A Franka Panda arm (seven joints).
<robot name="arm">
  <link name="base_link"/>
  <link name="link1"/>
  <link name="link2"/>
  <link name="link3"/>
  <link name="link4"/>
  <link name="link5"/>
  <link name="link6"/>
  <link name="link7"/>
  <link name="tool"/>
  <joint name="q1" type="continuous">
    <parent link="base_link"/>
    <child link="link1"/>
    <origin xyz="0 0 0.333" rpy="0 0 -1.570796"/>
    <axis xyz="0 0 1"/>
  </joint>
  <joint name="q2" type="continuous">
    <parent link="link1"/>
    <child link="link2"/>
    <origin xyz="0 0 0" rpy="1.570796 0 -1.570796"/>
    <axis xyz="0 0 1"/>
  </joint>
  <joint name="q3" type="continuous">
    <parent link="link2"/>
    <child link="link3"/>
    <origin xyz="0 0.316 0" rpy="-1.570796 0 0"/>
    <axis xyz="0 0 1"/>
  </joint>
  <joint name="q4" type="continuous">
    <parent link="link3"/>
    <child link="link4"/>
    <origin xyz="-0.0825 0 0" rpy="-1.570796 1.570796 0"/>
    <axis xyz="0 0 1"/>
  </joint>
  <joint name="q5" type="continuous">
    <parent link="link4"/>
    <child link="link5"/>
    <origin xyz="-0.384 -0.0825 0" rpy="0 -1.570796 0"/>
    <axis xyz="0 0 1"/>
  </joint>
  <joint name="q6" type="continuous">
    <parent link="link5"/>
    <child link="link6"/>
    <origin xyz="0 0 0" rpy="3.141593 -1.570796 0"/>
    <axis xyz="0 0 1"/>
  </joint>
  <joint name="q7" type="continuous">
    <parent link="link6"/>
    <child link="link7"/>
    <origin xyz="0 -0.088 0" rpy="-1.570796 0 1.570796"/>
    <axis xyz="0 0 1"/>
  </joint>
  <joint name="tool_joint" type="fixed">
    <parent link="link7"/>
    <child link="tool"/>
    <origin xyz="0 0 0.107" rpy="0 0 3.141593"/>
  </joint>
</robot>
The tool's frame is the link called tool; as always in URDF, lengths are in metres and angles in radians. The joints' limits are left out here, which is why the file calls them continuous.
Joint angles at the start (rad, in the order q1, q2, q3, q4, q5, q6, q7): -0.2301, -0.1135, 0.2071, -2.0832, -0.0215, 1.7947, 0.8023
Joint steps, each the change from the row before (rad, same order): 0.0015, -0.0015, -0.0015, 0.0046, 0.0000, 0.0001, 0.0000; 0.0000, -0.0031, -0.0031, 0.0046, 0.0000, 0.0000, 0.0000; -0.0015, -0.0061, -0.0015, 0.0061, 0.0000, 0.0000, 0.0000; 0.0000, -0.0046, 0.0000, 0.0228, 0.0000, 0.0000, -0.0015; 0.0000, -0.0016, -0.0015, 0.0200, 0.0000, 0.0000, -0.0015; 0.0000, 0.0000, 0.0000, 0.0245, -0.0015, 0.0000, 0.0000; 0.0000, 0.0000, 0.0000, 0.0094, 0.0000, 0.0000, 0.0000; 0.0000, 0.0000, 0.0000, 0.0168, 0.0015, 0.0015, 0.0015; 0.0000, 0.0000, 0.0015, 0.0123, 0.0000, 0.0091, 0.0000
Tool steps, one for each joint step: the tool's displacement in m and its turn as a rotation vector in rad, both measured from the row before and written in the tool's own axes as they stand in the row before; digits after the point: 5 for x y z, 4 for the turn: 0.00018, -0.00010, -0.00293, 0.0043, 0.0044, 0.0002; 0.00105, 0.00125, -0.00361, 0.0056, 0.0051, 0.0033; 0.00066, 0.00154, -0.00571, 0.0082, 0.0087, 0.0035; 0.00112, -0.00087, -0.01314, 0.0189, 0.0197, -0.0007; 0.00194, -0.00059, -0.01038, 0.0154, 0.0150, 0.0005; 0.00209, -0.00159, -0.01181, 0.0165, 0.0182, 0.0002; 0.00079, -0.00066, -0.00452, 0.0067, 0.0066, 0.0002; 0.00142, -0.00137, -0.00822, 0.0141, 0.0118, 0.0022; 0.00112, -0.00213, -0.00675, 0.0152, 0.0151, -0.0012
